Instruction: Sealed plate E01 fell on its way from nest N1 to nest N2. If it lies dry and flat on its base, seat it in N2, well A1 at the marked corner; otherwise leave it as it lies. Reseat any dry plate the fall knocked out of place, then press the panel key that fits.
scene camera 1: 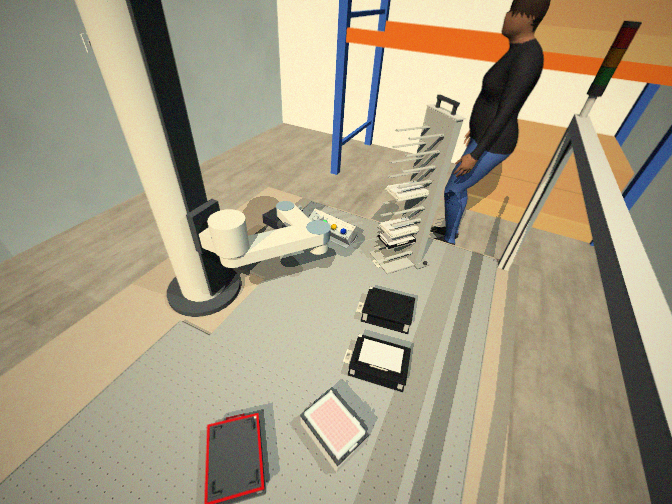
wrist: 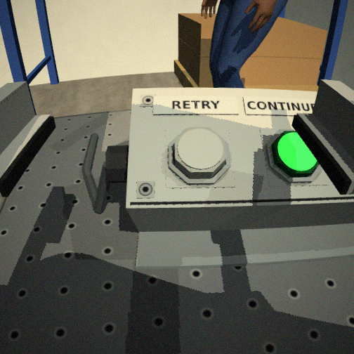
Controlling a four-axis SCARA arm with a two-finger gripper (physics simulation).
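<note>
The key panel (scene camera 1: 349, 238) (wrist: 150, 150) stands at the back of the table. In the wrist view its white RETRY key (wrist: 200, 148) is left of the lit green CONTINUE key (wrist: 295, 151), which the right finger partly covers. My gripper (wrist: 173, 98) is open and empty, facing the panel; its fingers are hidden in the scene view. A white plate (scene camera 1: 381, 355) lies flat on a black nest (scene camera 1: 374, 375). Another black nest (scene camera 1: 388, 307) behind it bears no visible plate. A pink-topped plate (scene camera 1: 333, 422) lies turned at an angle in front. Nest and plate labels are unreadable.
A red-edged dark tray (scene camera 1: 234, 458) lies front left. A tall rack (scene camera 1: 438, 162) with several plates stands right of the panel. A person (scene camera 1: 504, 97) stands behind the rack. A signal tower (scene camera 1: 613, 62) and a rail (scene camera 1: 613, 217) are at the right.
</note>
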